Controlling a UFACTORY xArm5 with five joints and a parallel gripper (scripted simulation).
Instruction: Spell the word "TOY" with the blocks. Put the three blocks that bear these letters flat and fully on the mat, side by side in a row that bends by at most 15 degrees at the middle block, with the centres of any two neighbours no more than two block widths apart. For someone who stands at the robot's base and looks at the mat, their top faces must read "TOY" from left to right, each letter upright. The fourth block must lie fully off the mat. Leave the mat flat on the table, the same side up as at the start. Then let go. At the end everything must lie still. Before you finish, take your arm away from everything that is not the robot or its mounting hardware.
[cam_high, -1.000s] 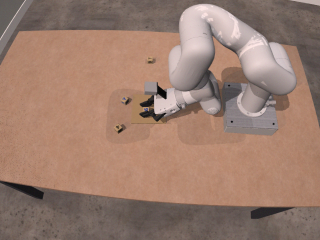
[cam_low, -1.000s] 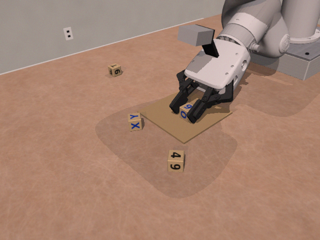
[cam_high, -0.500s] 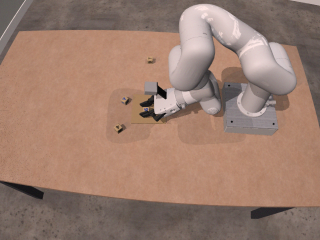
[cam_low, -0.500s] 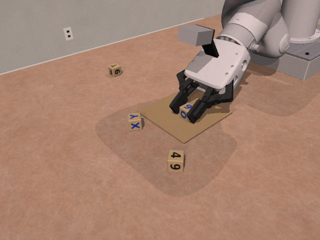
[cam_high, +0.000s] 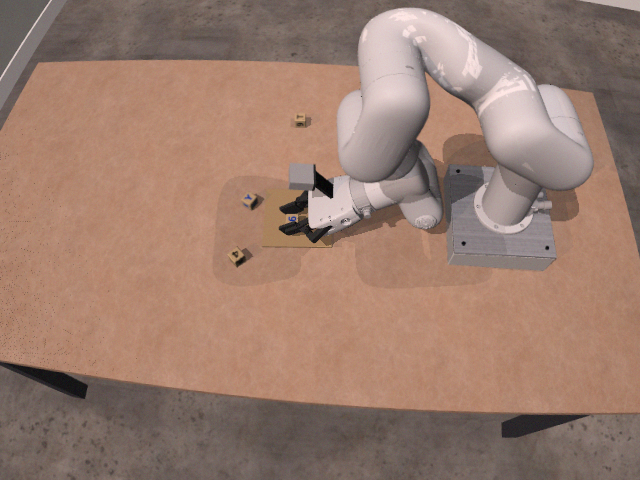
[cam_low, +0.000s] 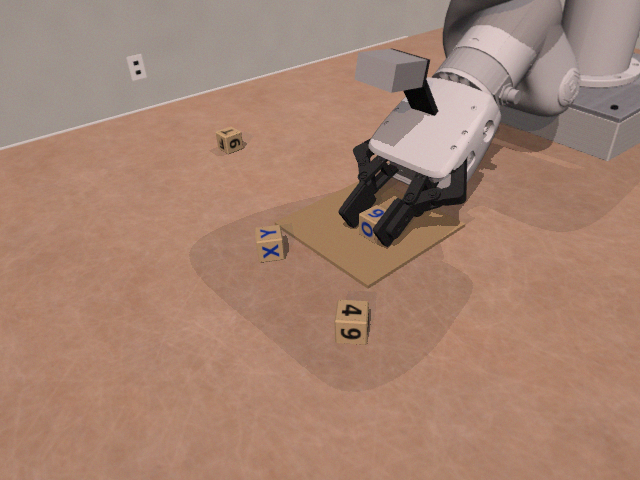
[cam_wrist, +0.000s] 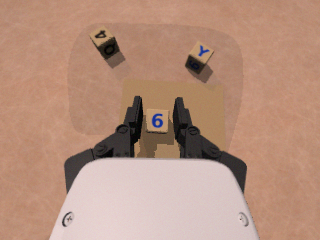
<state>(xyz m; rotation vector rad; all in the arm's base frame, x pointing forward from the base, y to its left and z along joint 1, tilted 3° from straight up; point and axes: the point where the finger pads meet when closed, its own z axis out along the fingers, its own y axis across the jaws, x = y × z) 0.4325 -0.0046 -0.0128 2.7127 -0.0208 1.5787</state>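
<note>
Right now the O block is 10 mm below my hand. The rest, counted from my hand: tan mat: 10 mm behind, 20 mm to the right, 30 mm below; then T block: 20 mm behind, 280 mm to the right, 20 mm below.
</note>
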